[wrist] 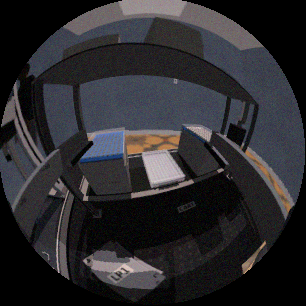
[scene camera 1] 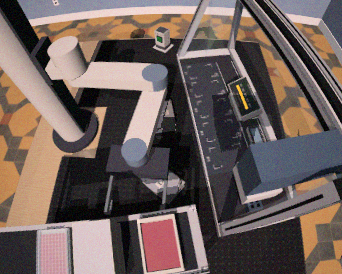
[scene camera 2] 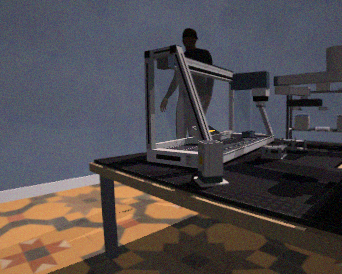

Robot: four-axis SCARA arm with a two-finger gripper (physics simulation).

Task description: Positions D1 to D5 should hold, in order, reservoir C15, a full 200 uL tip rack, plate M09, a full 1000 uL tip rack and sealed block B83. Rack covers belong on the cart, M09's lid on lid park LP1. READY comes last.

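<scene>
My gripper (scene camera 1: pixel 136 204) (wrist: pixel 147 134) is open and empty, near the cart (wrist: pixel 150 192) and above lid park LP1 (scene camera 1: pixel 172 186) (wrist: pixel 120 273). In the wrist view, the cart's lower shelf holds a tall box with a blue top (wrist: pixel 105 146) at left, a low white plate (wrist: pixel 162 169) in the middle and a tall box with a pale gridded top (wrist: pixel 200 132) at right. In scene camera 1, a red-filled tray (scene camera 1: pixel 161 243) and a pink gridded plate (scene camera 1: pixel 54 252) are on the cart's top. Corner clips mark the framed deck (scene camera 1: pixel 200 150). Labels on the labware are not readable.
A screen with a yellow bar (scene camera 1: pixel 242 95) stands at the deck's far side. A blue-grey pipetting head (scene camera 1: pixel 295 162) (scene camera 2: pixel 251 80) hangs over one end. A small upright device (scene camera 1: pixel 162 39) (scene camera 2: pixel 210 161) stands near the table edge. A person (scene camera 2: pixel 200 75) stands behind the deck frame.
</scene>
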